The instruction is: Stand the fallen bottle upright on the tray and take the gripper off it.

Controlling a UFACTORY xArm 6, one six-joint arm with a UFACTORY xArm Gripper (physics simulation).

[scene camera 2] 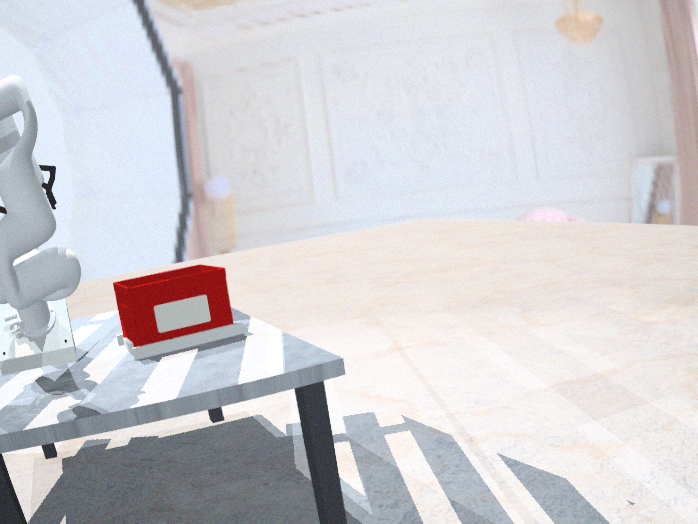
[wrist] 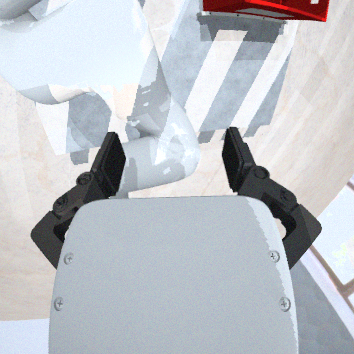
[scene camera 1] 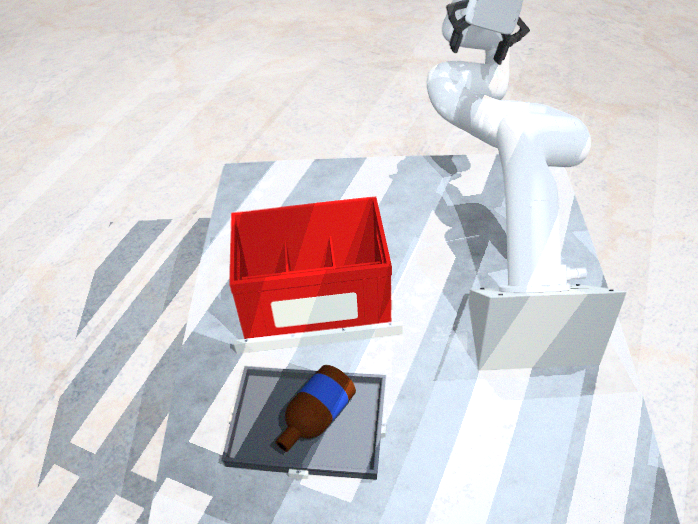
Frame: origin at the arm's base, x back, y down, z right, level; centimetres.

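Where they show: gripper, between the fingertips: (wrist: pixel 171 141) (scene camera 1: pixel 475 56); arm's base, origin of its link: (scene camera 2: pixel 35 318) (scene camera 1: pixel 534 290).
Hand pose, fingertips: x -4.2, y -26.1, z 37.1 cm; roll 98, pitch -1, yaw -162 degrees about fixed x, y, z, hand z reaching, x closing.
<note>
Things, the pixels of their centre, and the offset from my fingertips. "spot": a spot on its surface instead. Level surfaces: height alone.
- brown bottle, middle of its body: (scene camera 1: pixel 310 412) dx -36.5, dy +33.6, dz -52.2 cm
- dark grey tray, a spot on its surface: (scene camera 1: pixel 248 417) spot: dx -47.5, dy +37.3, dz -49.8 cm
- red crate, middle of its body: (scene camera 1: pixel 311 272) (scene camera 2: pixel 171 308) dx -34.7, dy +29.0, dz -24.5 cm
- pale strip, a spot on its surface: (scene camera 1: pixel 321 337) spot: dx -33.9, dy +35.7, dz -34.9 cm
- table, height of its surface: dy +37.8 cm
A brown bottle (scene camera 1: pixel 308 416) with a blue label lies on its side on the dark grey tray (scene camera 1: pixel 248 417) in scene camera 1. Its neck points to the front left and its base lies near the tray's back right part. My gripper (scene camera 1: pixel 477 54) (wrist: pixel 171 141) is open and empty, high up at the back right, far from the bottle. In scene camera 2 the arm hides part of the gripper. The bottle and the tray do not show in the wrist view or in scene camera 2.
A red crate (scene camera 1: pixel 311 304) (scene camera 2: pixel 135 315) (wrist: pixel 300 11) with dividers stands behind the tray, with a pale strip (scene camera 1: pixel 321 337) along its front. The arm's base block (scene camera 1: pixel 541 332) stands to the right on the table (scene camera 1: pixel 428 462) (scene camera 2: pixel 270 360). Small pale blocks touch the tray's outer sides.
</note>
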